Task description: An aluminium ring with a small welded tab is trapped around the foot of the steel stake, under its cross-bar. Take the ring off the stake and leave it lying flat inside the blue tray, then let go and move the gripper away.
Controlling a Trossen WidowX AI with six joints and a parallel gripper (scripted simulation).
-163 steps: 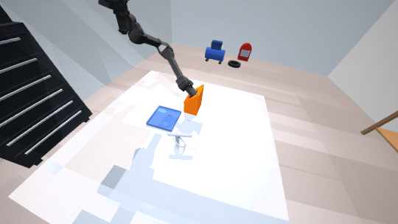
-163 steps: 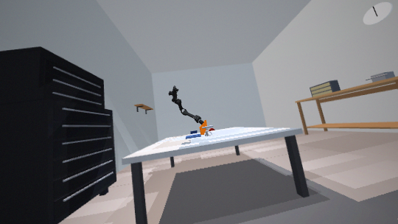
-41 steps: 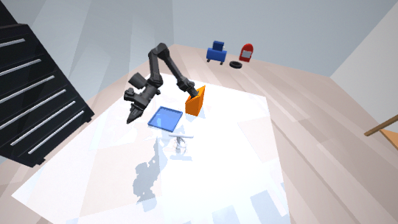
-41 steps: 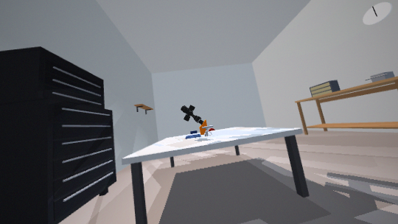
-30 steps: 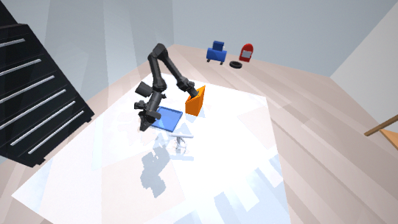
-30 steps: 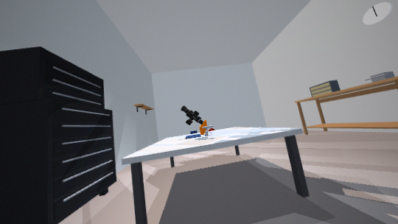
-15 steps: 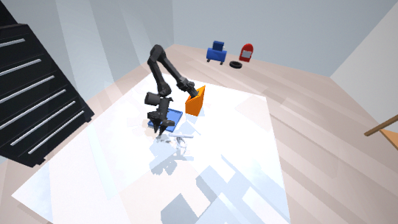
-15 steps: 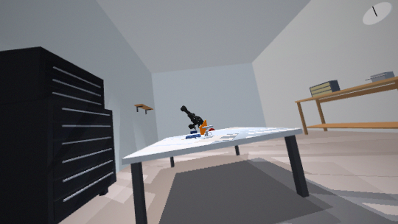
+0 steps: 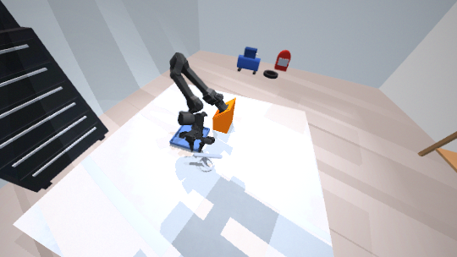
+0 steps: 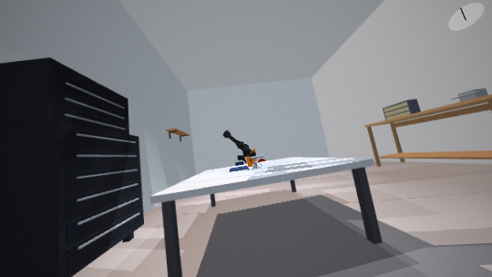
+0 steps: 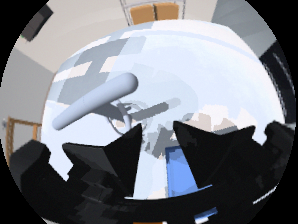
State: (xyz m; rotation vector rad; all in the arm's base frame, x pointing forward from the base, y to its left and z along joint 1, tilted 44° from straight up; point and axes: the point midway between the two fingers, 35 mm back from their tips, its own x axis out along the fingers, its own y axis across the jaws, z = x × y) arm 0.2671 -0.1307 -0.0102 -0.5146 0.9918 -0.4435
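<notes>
The aluminium ring is 20 mm ahead of my gripper tip, 70 mm to the left of it and 30 mm below it. The rest, counted from my gripper tip: blue tray 140 mm behind, 90 mm to the right, 50 mm below.
</notes>
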